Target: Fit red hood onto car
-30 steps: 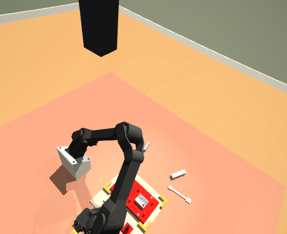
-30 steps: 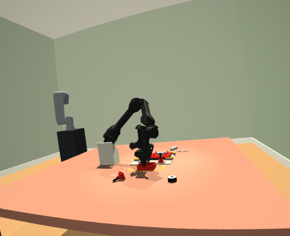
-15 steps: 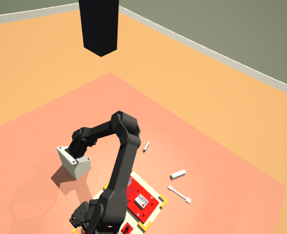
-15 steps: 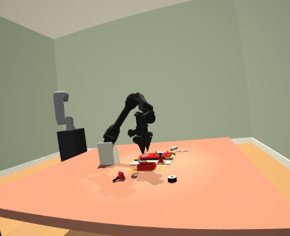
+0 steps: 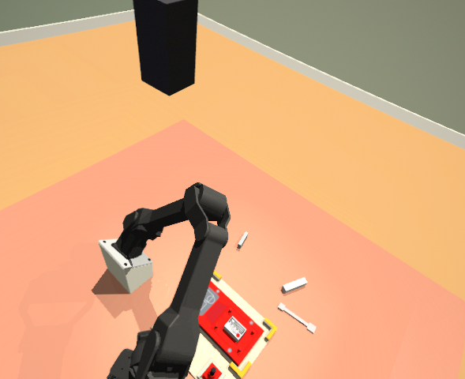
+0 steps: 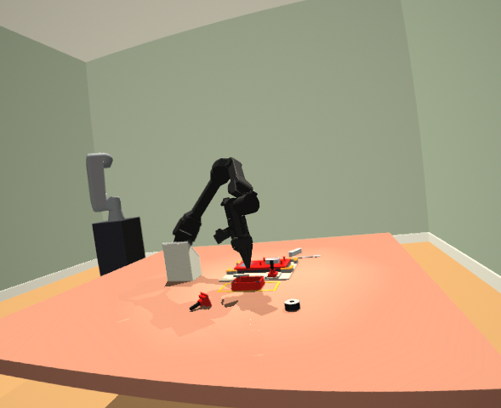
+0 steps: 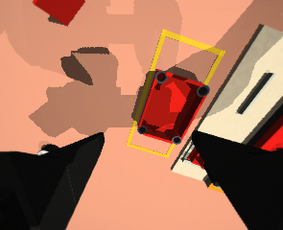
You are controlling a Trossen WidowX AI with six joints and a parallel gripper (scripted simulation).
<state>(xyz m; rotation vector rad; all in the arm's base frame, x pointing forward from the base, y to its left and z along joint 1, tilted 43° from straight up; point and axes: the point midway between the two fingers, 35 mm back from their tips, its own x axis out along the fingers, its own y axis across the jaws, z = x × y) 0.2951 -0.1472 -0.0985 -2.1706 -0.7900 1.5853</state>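
Right now my gripper tip is 1 cm past the red hood, 3 cm to the right of it and 7 cm above it. Also, from my gripper tip: cream jig 1 cm ahead, 21 cm to the left, 6 cm below; then black wheel 14 cm ahead, 17 cm to the right, 7 cm below; then grey engine block 4 cm ahead, 23 cm to the left, 5 cm below.
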